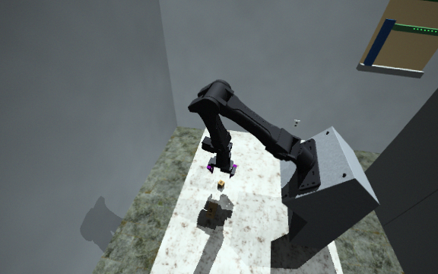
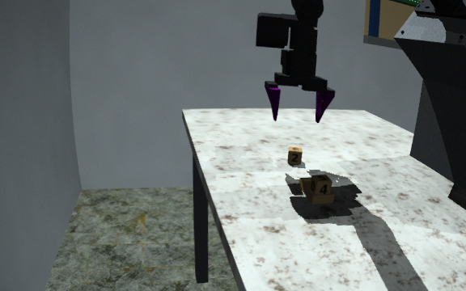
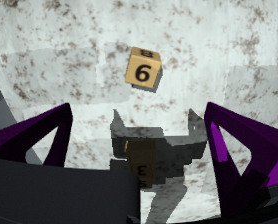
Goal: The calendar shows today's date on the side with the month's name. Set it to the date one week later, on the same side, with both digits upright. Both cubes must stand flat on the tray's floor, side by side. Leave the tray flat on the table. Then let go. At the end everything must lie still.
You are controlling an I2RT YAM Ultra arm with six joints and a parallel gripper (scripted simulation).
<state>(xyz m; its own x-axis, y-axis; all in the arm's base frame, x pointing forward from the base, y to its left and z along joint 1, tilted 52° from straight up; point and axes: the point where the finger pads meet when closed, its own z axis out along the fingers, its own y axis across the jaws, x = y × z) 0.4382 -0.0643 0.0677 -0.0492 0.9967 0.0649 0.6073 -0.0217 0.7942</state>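
The wooden digit cube lies 90 mm below my hand.
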